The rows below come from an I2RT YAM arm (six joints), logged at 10 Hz.
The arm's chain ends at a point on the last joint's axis. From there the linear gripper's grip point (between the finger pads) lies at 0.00 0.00 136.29 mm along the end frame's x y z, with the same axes.
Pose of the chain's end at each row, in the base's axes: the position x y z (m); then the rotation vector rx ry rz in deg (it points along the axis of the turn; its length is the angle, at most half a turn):
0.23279, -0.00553, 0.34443, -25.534, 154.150, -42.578
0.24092, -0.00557, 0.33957, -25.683, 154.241, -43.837
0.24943, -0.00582, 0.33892, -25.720, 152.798, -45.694
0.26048, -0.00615, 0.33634, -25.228, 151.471, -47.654
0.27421, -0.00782, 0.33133, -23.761, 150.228, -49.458
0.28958, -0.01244, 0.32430, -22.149, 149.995, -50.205
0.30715, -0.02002, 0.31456, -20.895, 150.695, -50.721
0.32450, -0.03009, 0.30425, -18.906, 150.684, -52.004
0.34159, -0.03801, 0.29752, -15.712, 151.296, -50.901
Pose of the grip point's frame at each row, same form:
0.28401, -0.06541, 0.23323, -25.534, 154.150, -42.578
0.29144, -0.06730, 0.22906, -25.683, 154.241, -43.837
0.30220, -0.07000, 0.23089, -25.720, 152.798, -45.694
0.31507, -0.07310, 0.23092, -25.228, 151.471, -47.654
0.33027, -0.07765, 0.22859, -23.761, 150.228, -49.458
0.34546, -0.08386, 0.22256, -22.149, 149.995, -50.205
0.36108, -0.09271, 0.21267, -20.895, 150.695, -50.721
0.37726, -0.10526, 0.20355, -18.906, 150.684, -52.004
0.39294, -0.11276, 0.19578, -15.712, 151.296, -50.901

